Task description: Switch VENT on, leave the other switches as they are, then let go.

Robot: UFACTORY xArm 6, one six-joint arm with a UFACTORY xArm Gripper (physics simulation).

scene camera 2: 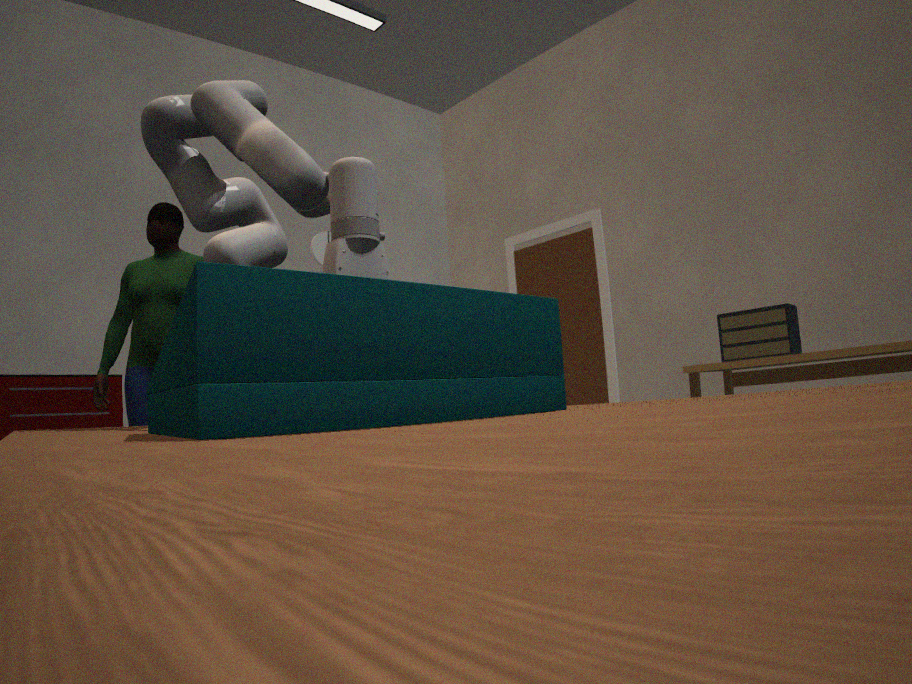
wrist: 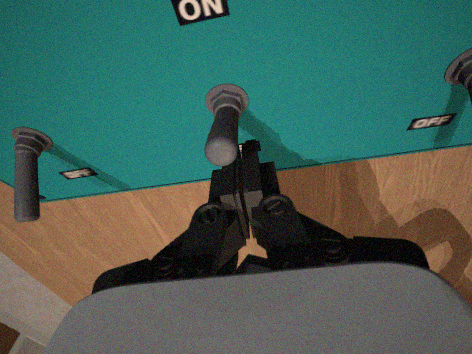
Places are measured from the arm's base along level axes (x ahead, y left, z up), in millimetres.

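Pixels of known places: gripper, fingertip midpoint: [wrist: 244,164].
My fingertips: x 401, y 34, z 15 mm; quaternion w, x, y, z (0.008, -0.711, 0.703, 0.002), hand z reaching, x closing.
Behind a point stands the place of what it marks.
The teal switch box [scene camera 2: 375,331] @(x 624, y -80, z 15 mm) [wrist: 325,55] @(x 447, y -9, z 7 mm) shows its back in the scene view, with the switches hidden; its switch face shows in the wrist view. A middle grey lever [wrist: 223,127] @(x 435, y 37, z 39 mm) stands below an ON label [wrist: 202,9] @(x 473, y 39, z 17 mm). A left lever [wrist: 26,185] @(x 414, y 154, z 27 mm) and part of a right lever [wrist: 462,72] @(x 431, y -75, z 6 mm) flank it. An OFF label [wrist: 431,122] @(x 395, y -82, z -13 mm) is near the right lever. The name VENT does not show. My gripper [wrist: 244,164] @(x 401, y 34, z 15 mm) is shut and empty, its tips close beside the middle lever's knob, which partly covers them; contact is unclear. The box hides the fingers in the scene view.
The box stands on a wooden table [scene camera 2: 471,544] @(x 1051, y -332, z -86 mm) [wrist: 135,220] @(x 266, y 197, z -86 mm). My arm [scene camera 2: 279,161] @(x 396, y -95, z 300 mm) reaches down behind the box. A person in green [scene camera 2: 158,294] stands at the back left. A side table [scene camera 2: 810,358] with a drawer unit [scene camera 2: 755,335] is at the far right.
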